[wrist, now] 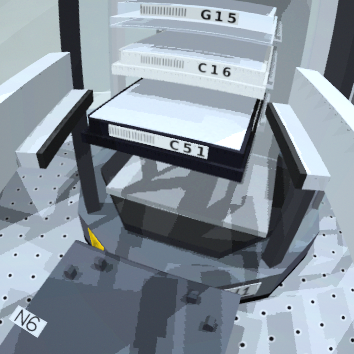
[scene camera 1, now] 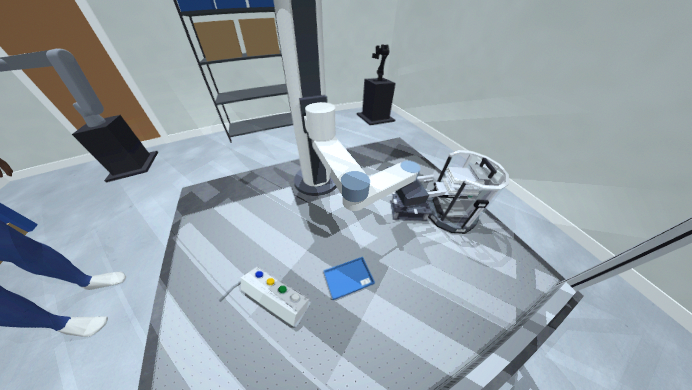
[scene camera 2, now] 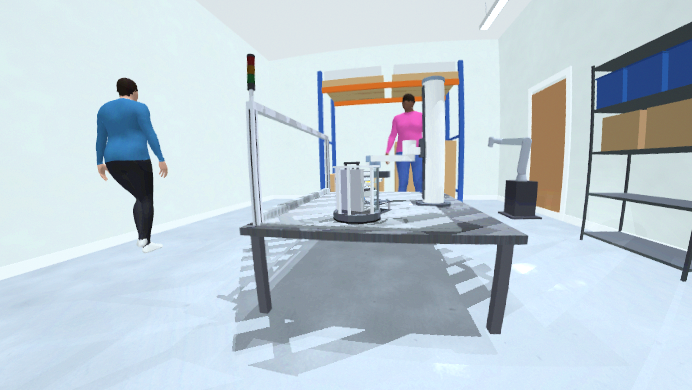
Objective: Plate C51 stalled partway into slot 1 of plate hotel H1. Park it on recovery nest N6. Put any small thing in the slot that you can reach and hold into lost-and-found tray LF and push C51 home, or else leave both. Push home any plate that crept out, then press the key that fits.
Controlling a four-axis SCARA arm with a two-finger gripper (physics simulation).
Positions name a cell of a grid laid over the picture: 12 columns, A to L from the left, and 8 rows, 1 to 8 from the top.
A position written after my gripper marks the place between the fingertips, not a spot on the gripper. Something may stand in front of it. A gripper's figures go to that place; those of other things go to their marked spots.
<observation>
My gripper (wrist: G2): 11 cm from the lens. A round plate rack (wrist: I6): 23 cm from the lens.
</observation>
